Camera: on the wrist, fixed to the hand. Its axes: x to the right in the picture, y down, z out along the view.
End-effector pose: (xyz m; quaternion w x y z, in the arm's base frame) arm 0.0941 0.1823 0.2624 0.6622 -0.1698 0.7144 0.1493
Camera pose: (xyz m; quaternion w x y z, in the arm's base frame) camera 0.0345 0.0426 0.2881 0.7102 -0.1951 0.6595 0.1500
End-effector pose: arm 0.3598 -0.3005 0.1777 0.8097 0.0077 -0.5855 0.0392
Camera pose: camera 0.4727 -0.3937 0.1297 0.7695 0.0163 -0.6384 0.0008
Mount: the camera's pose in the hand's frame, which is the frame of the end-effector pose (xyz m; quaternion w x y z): -0.0155 -0.0995 -0.1166 0.9970 -0.0173 -0.0670 -0.0341
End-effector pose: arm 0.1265 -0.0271 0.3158 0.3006 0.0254 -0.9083 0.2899
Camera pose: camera 0.2231 -0.0486 0.4339 0.2492 0.0705 -0.9299 0.2614
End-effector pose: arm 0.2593 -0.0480 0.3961 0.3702 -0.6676 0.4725 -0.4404
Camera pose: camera 0.1777 -0.0145 0.5224 0.3742 -0.7177 0.4312 -0.3988
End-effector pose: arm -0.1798 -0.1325 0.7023 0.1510 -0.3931 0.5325 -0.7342
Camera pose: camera -0.2363 -0.0067 0.7710 0.1544 -0.4619 0.5201 -0.7016
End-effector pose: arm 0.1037 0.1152 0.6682 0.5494 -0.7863 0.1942 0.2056
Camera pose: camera 0.1564 0.0383 0.7909 0.5542 -0.7863 0.1264 0.2423
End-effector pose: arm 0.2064 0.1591 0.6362 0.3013 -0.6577 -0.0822 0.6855
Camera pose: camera 0.3469 0.1980 0.6859 0.3069 -0.6122 -0.1364 0.7158
